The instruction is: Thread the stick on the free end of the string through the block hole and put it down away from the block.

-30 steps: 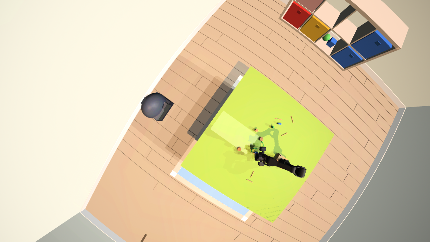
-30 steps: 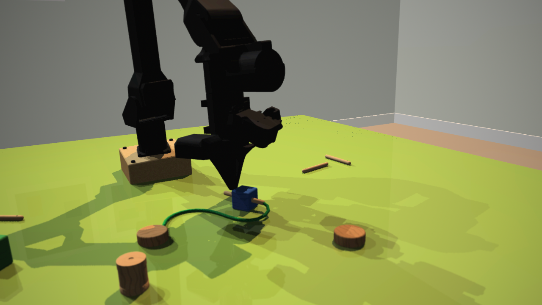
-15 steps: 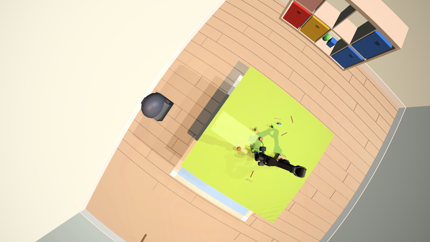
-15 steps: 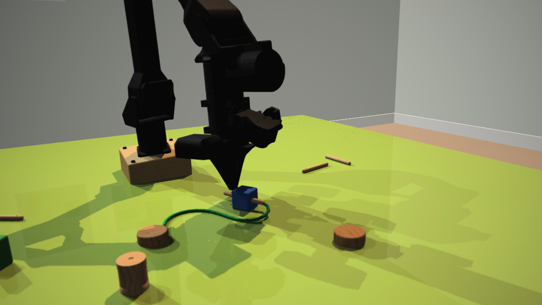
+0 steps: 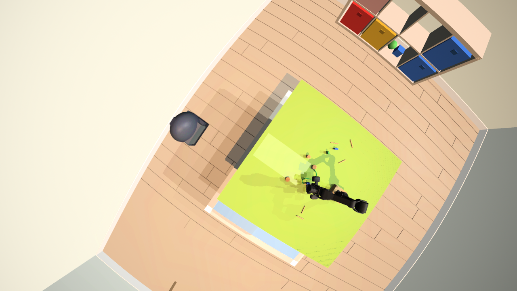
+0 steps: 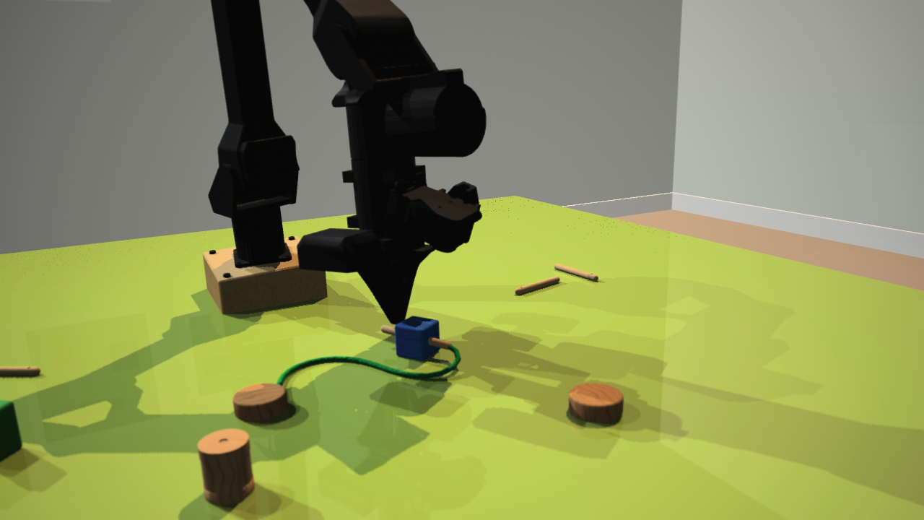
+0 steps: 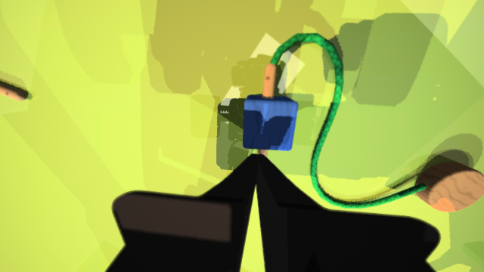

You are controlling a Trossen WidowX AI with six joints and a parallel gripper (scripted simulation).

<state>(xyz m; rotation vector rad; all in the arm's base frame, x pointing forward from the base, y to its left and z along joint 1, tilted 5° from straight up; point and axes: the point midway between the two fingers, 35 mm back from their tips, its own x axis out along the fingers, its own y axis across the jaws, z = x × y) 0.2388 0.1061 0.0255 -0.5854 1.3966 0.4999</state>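
Now: the blue block 2 cm ahead of my gripper tip, 1 cm to the left of it and 1 cm below it. The rest, counted from my gripper tip: green block: 9 cm ahead, 30 cm to the right, 1 cm below; then wooden cylinder: 19 cm ahead, 16 cm to the right, 1 cm below.
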